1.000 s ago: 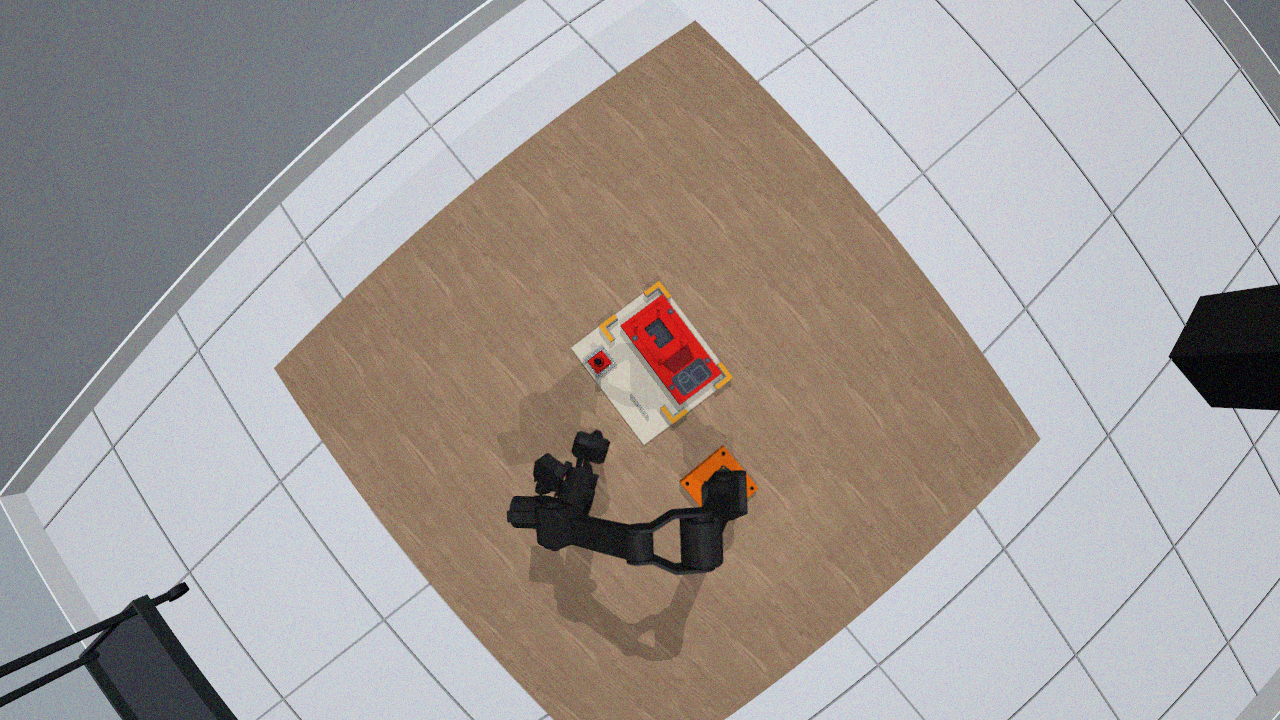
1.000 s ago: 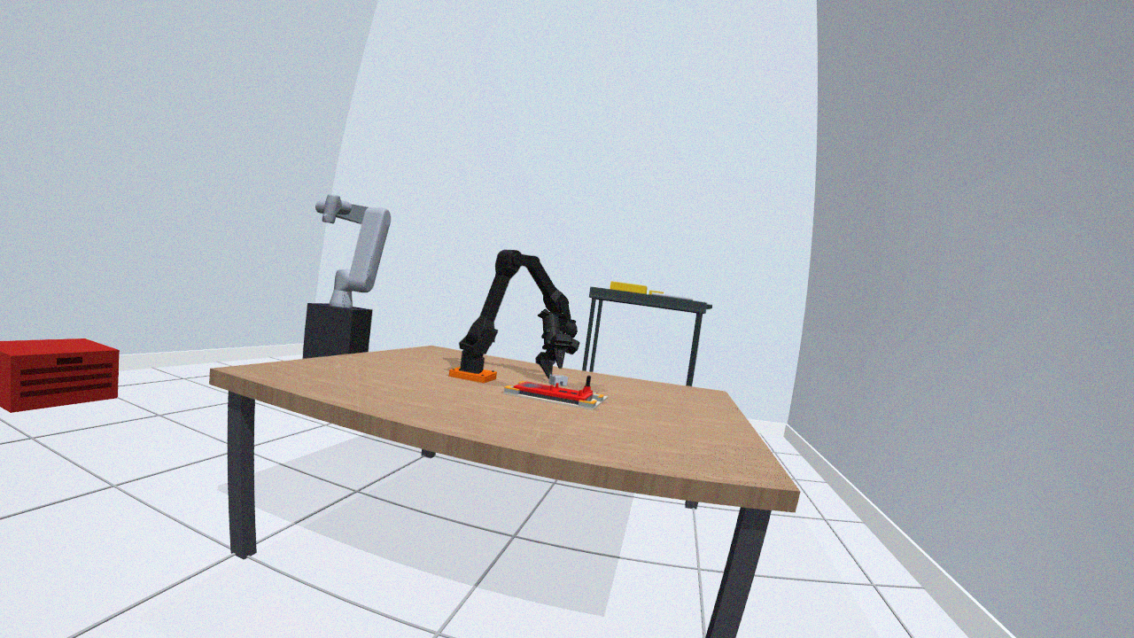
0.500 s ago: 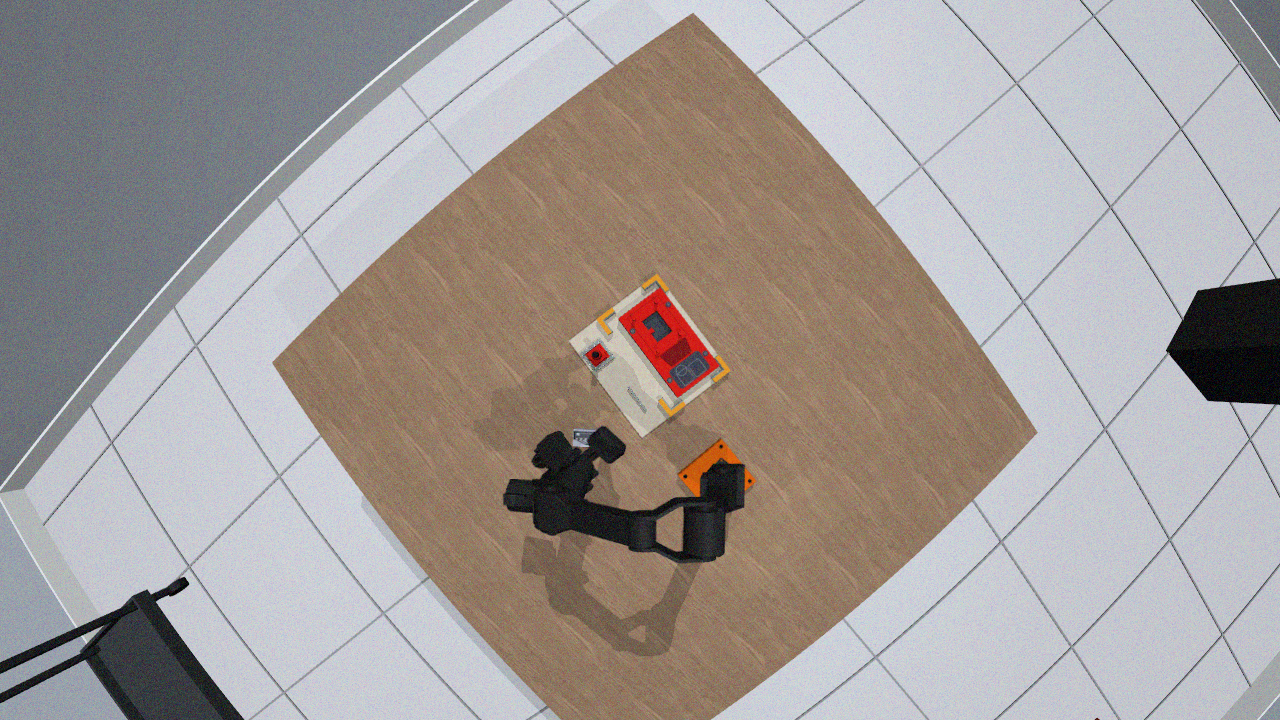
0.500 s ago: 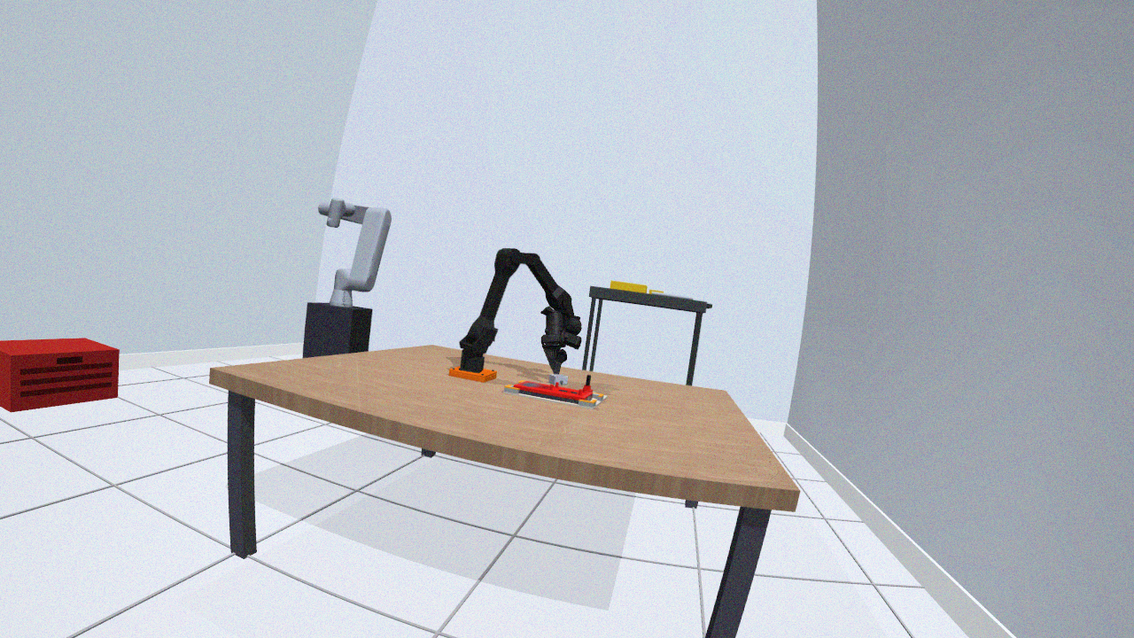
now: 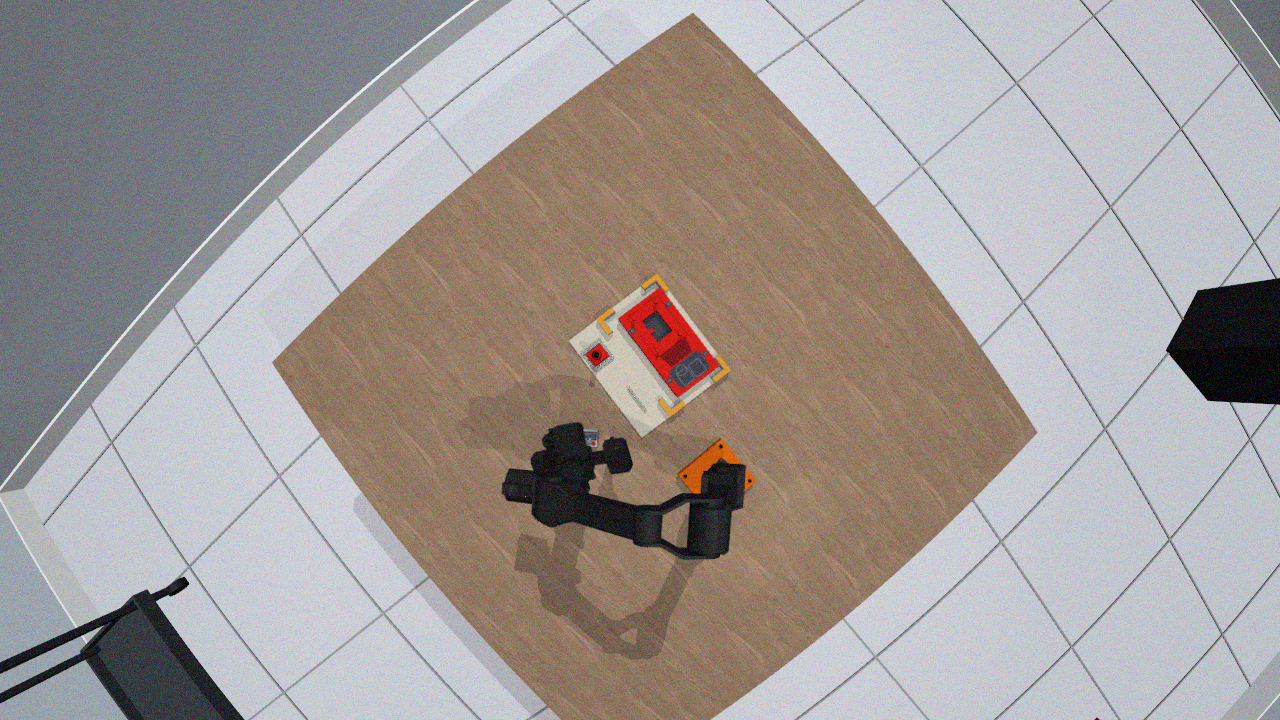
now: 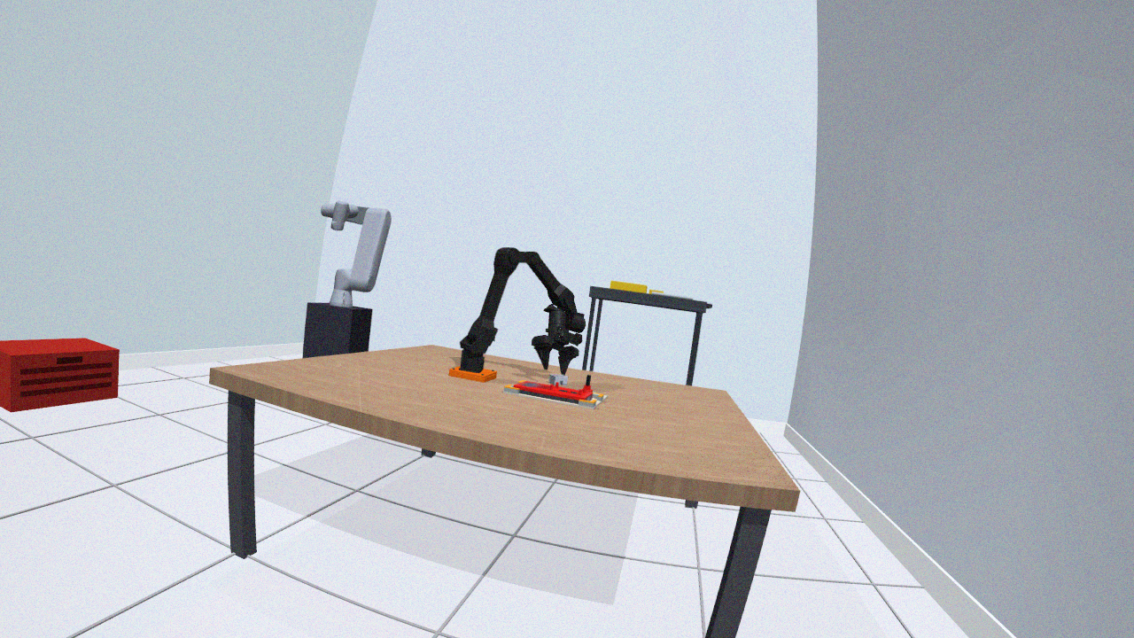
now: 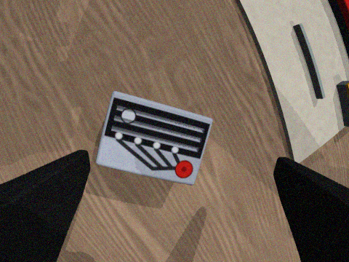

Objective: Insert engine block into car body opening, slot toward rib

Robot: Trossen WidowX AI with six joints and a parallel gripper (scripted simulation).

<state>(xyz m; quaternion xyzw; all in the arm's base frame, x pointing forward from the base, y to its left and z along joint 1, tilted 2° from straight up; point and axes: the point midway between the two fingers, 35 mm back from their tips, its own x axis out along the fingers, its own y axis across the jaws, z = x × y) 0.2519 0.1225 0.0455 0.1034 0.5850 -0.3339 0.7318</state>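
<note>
My gripper tip is 30 mm above the engine block and 20 mm short of it. Round my gripper tip: small stand (140 mm to the right, 100 mm ahead).
</note>
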